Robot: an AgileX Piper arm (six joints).
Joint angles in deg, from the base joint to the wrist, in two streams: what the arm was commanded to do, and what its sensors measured. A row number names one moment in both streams.
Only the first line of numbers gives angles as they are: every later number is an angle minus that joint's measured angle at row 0.
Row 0, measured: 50.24, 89.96, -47.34, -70.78, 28.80, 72.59
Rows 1 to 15, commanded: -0.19, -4.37, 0.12, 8.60, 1.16, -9.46; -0.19, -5.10, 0.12, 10.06, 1.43, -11.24; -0.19, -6.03, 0.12, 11.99, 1.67, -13.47; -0.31, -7.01, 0.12, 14.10, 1.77, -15.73; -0.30, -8.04, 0.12, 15.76, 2.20, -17.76; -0.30, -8.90, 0.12, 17.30, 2.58, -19.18; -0.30, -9.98, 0.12, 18.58, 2.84, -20.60; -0.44, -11.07, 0.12, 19.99, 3.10, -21.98; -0.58, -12.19, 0.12, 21.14, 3.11, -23.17; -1.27, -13.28, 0.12, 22.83, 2.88, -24.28; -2.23, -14.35, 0.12, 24.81, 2.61, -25.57; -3.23, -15.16, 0.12, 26.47, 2.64, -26.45; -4.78, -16.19, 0.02, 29.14, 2.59, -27.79; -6.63, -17.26, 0.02, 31.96, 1.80, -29.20; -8.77, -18.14, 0.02, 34.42, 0.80, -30.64
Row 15, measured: -2.97, -14.66, 0.00, 25.75, 2.16, -25.25
